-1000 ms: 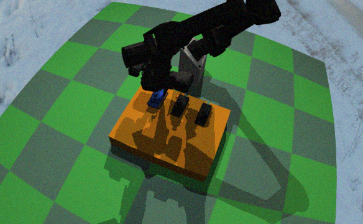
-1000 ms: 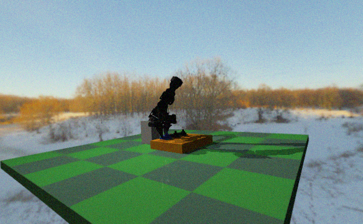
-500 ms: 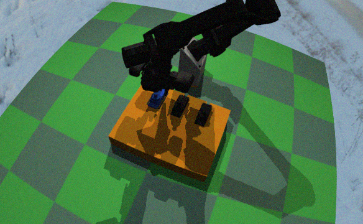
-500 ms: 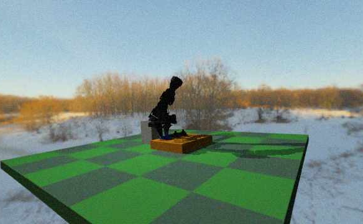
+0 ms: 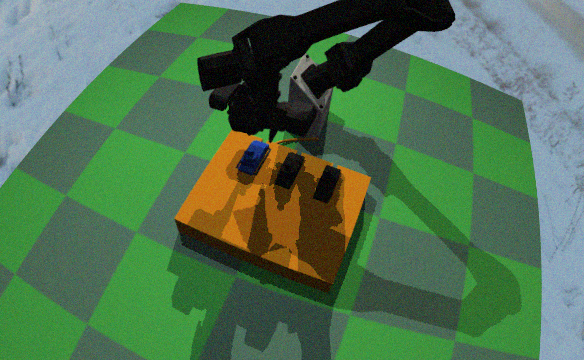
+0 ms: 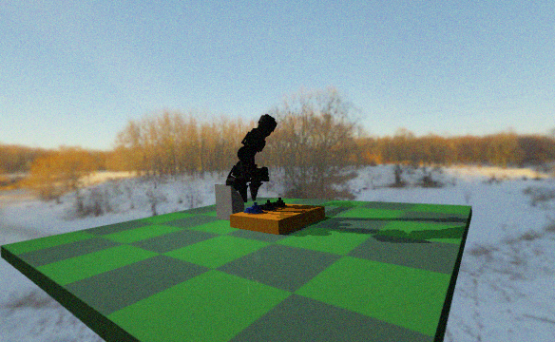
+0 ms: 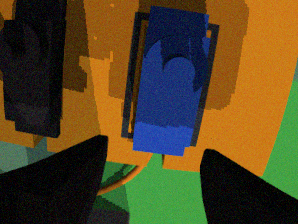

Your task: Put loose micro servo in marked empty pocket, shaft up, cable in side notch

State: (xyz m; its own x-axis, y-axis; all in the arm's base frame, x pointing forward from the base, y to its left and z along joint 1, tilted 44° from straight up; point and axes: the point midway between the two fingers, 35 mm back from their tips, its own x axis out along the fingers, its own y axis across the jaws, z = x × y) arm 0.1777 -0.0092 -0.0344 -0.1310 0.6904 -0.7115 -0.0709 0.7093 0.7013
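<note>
Right now the orange deck is 120 mm ahead of my gripper tip, 80 mm to the left of it and 60 mm below it.
</note>
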